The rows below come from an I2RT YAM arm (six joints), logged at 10 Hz.
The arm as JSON. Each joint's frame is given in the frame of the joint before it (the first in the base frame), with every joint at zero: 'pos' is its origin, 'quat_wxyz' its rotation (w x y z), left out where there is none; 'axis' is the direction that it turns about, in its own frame. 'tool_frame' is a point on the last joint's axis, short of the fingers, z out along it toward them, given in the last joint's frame.
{
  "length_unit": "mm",
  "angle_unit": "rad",
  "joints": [
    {
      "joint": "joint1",
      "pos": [
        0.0,
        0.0,
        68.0
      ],
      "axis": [
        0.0,
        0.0,
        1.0
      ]
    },
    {
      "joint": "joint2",
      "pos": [
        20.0,
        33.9,
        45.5
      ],
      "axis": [
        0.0,
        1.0,
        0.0
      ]
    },
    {
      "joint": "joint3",
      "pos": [
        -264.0,
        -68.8,
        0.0
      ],
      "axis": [
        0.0,
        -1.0,
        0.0
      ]
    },
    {
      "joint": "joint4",
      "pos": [
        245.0,
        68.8,
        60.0
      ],
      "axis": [
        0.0,
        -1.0,
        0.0
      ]
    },
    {
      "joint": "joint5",
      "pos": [
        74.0,
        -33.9,
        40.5
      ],
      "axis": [
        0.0,
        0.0,
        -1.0
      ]
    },
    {
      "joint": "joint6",
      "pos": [
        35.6,
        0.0,
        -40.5
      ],
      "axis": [
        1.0,
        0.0,
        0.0
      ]
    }
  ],
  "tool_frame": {
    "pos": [
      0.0,
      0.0,
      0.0
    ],
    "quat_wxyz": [
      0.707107,
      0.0,
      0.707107,
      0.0
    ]
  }
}
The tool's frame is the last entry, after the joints.
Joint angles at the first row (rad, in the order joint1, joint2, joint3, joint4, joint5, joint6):
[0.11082, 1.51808, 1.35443, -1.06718, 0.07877, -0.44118]
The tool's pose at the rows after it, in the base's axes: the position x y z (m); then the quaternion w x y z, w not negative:
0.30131, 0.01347, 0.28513, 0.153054, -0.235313, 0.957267, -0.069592
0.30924, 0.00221, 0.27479, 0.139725, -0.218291, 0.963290, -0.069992
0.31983, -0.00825, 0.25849, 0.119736, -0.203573, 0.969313, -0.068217
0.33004, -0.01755, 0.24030, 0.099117, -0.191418, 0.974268, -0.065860
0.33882, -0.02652, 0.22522, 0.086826, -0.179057, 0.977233, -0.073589
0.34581, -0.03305, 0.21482, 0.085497, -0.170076, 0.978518, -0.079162
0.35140, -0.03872, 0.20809, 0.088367, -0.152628, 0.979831, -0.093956
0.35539, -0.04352, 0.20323, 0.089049, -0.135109, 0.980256, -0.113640
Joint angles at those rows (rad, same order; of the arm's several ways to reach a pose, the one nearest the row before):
[0.05396, 1.54900, 1.35370, -1.04659, 0.07877, -0.44119]
[0.01621, 1.58677, 1.35369, -1.03361, 0.07877, -0.44156]
[-0.01699, 1.64398, 1.35367, -1.01529, 0.07915, -0.44157]
[-0.04444, 1.70537, 1.35364, -0.99430, 0.08068, -0.44156]
[-0.06772, 1.75574, 1.35367, -0.96304, 0.09937, -0.44042]
[-0.08410, 1.79044, 1.35363, -0.92716, 0.10930, -0.43964]
[-0.09594, 1.81373, 1.35365, -0.89092, 0.13752, -0.42019]
[-0.10432, 1.83089, 1.35368, -0.86311, 0.17720, -0.39882]

